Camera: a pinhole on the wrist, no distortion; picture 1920 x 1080 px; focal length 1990.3 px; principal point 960.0 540.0 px. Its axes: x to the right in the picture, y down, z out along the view. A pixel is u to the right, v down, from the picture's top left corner.
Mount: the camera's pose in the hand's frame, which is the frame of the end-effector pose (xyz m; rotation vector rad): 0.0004 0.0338 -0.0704 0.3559 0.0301 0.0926
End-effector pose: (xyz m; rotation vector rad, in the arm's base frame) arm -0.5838 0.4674 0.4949 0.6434 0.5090 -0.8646
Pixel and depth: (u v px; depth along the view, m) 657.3 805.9 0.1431
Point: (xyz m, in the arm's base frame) -0.5823 0.4268 0.5550
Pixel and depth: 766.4 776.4 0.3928
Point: -0.6009 0.2306 0.7116
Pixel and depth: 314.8 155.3 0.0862
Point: -0.6070 0.4687 0.5082
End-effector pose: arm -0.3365 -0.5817 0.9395 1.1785 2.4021 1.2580
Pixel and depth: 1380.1 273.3 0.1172
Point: -0.3521 -0.5445 0.9100
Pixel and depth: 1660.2 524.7 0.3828
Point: -0.3495 -0.3262 0.7225
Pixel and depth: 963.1 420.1 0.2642
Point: -0.3036 -0.4901 0.7801
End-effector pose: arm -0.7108 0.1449 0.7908 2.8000 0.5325 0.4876
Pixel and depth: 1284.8 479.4 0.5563
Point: -0.4961 0.2618 0.3682
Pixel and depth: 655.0 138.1 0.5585
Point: -0.6867 0.2978 0.3164
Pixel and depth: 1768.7 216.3 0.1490
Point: -0.6385 0.1928 0.7448
